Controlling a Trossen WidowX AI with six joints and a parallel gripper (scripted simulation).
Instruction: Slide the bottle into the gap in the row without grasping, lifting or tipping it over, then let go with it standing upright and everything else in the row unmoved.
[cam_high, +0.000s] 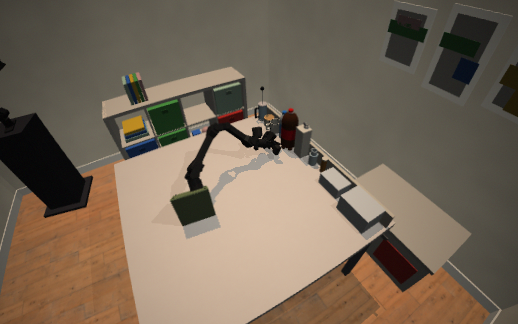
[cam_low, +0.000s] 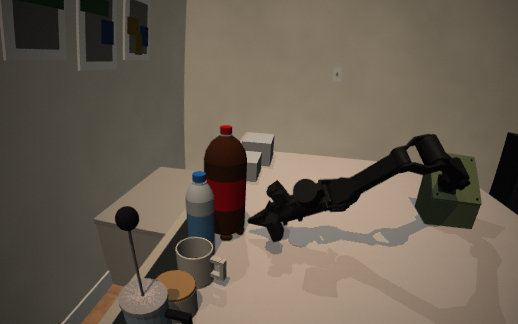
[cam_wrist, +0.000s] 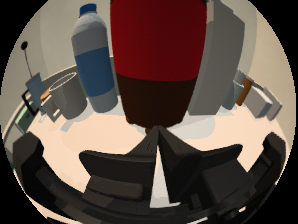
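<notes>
Right now the dark cola bottle is 90 mm ahead of my hand, 90 mm above it and 20 mm to the left of it. Round my hand: water bottle: 130 mm to the left, 110 mm ahead, 50 mm above; lidded jar: 320 mm to the left, 70 mm ahead, 30 mm below.
</notes>
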